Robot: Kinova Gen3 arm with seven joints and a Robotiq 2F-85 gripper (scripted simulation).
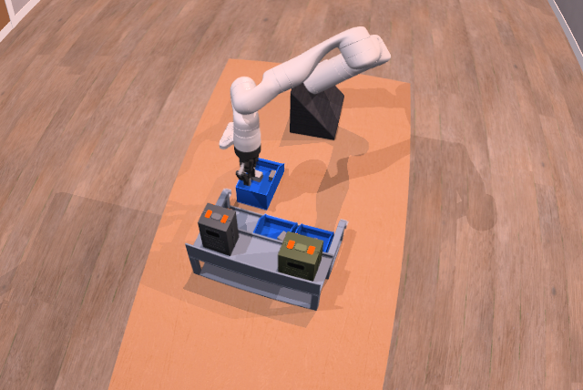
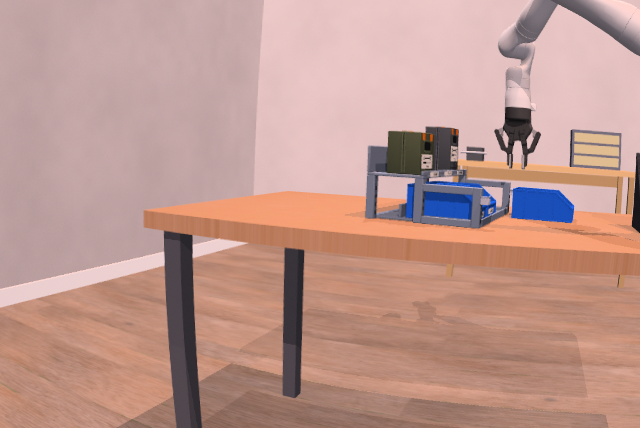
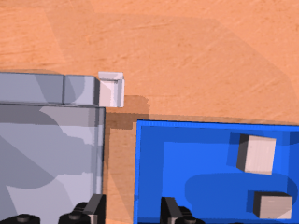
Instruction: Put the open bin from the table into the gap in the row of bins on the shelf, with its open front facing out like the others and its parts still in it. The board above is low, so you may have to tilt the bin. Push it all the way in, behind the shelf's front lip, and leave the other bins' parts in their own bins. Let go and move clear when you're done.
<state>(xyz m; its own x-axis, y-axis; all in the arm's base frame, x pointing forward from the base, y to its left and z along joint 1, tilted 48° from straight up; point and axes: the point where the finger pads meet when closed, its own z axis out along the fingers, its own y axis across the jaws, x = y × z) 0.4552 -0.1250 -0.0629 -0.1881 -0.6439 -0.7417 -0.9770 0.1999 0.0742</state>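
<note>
Now: the grey block 13 cm below my hand and 11 cm behind it. From my hand the other things lie so: grey shelf 17 cm ahead, 8 cm to the left, 8 cm below; then dark grey box 22 cm ahead, 5 cm to the right, 2 cm above; then olive box 26 cm ahead, 18 cm to the left, 1 cm above.
</note>
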